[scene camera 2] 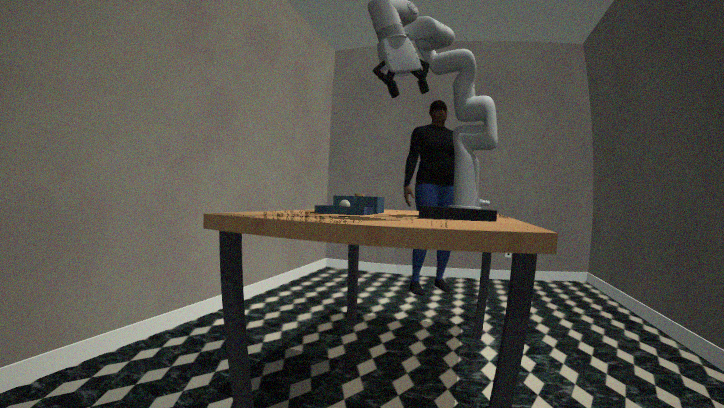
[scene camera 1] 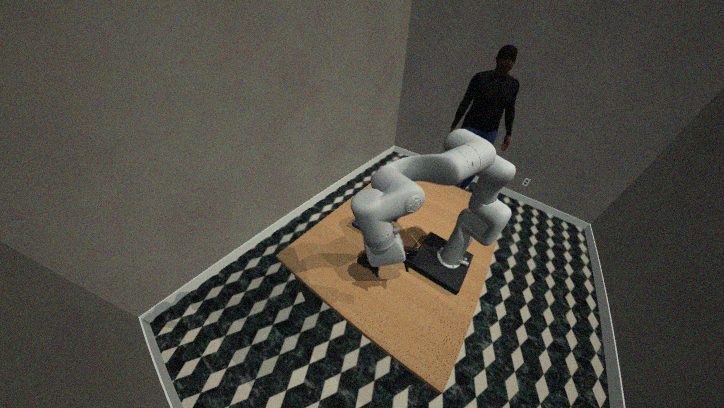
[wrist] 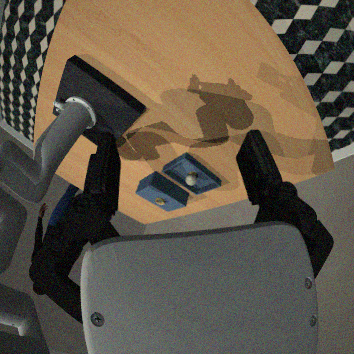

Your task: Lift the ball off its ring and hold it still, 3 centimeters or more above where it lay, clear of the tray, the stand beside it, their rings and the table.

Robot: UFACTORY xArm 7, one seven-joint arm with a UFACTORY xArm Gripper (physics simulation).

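Places are measured from the arm's base along level axes (x back, y right, z up), in millimetres.
Where they show: gripper, fingertip midpoint: [scene camera 2: 411, 94] [scene camera 1: 391, 270] [wrist: 181, 143]; arm's base at its link origin: [scene camera 2: 464, 209] [scene camera 1: 448, 258] [wrist: 80, 111].
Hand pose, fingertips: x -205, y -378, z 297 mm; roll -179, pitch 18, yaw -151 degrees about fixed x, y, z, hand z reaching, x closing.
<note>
Things, the pixels of their top centre, and the offset from my fingertips. "*": a spot on its surface instead.
- small pale ball at its top centre: [wrist: 189, 184] [scene camera 2: 344, 199] dy +409, dx -245, dz -277 mm
- low blue tray at a spot on its surface: [scene camera 2: 322, 208] * dy +354, dx -317, dz -312 mm
- yellowish ring at a spot on its surface: [scene camera 2: 359, 195] * dy +569, dx -216, dz -258 mm
A small pale ball [scene camera 2: 345, 203] [wrist: 191, 179] sits in the low blue tray [scene camera 2: 322, 208] [wrist: 211, 183]; its own ring is too small to make out under it. Beside the tray stands a taller blue block, the stand [scene camera 2: 375, 204] [wrist: 172, 198], with a yellowish ring [scene camera 2: 359, 195] [wrist: 160, 201] on top. My gripper [scene camera 2: 408, 95] [wrist: 181, 143] is open and empty, its fingers wide apart, high above the table and well clear of the ball. In the first scene view the arm hides the ball and most of the blue pieces.
The arm's black base plate [scene camera 1: 435, 268] [scene camera 2: 455, 214] [wrist: 100, 95] sits on the wooden table [scene camera 1: 405, 324] [scene camera 2: 374, 234] [wrist: 165, 30]. Dark shadows of the arm fall across the table top. A person [scene camera 1: 491, 101] [scene camera 2: 433, 152] in a black top stands behind the table.
</note>
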